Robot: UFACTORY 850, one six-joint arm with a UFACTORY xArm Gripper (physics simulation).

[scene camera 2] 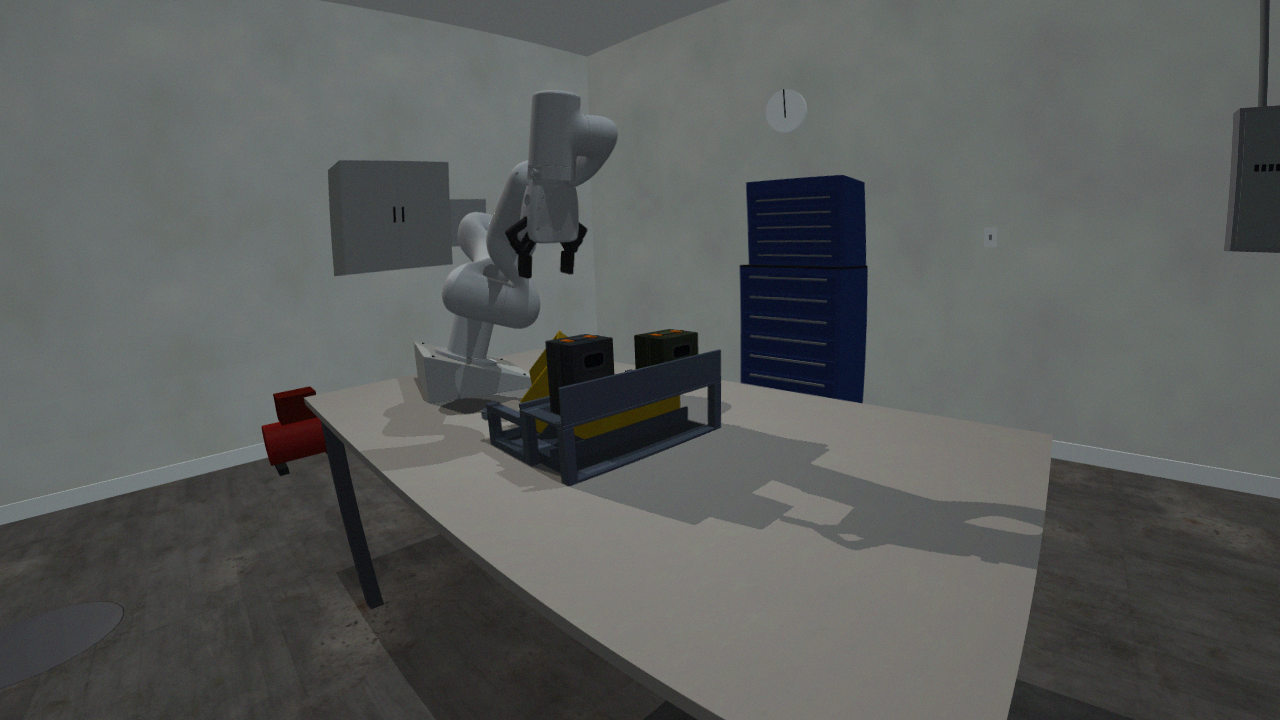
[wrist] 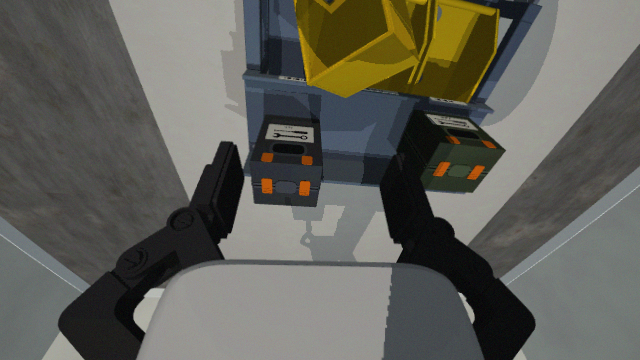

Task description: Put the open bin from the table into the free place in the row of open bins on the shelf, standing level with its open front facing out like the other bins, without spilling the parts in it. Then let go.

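Observation:
My gripper (scene camera 2: 546, 272) (wrist: 315, 164) is open and empty, high above the shelf. The blue-grey shelf (scene camera 2: 644, 385) (wrist: 345, 120) stands on the table. In the wrist view a yellow open bin (wrist: 350, 45) sits turned and tilted at the shelf front, overlapping the bin beside it; its raised yellow side (scene camera 2: 539, 380) seems to show in the scene view. Another yellow bin (wrist: 460, 55) stands at the right end of the row. Left of the tilted bin, a dark stretch of shelf shows. The top of the wrist view cuts off the bins, and I cannot tell what parts they hold.
A dark grey toolbox (scene camera 2: 581, 371) (wrist: 286, 170) and a dark green toolbox (scene camera 2: 666, 347) (wrist: 457, 155) stand apart on top of the shelf, below my fingers' level. The table (scene camera 2: 805, 591) extends around the shelf. A blue drawer cabinet (scene camera 2: 796, 331) stands by the wall.

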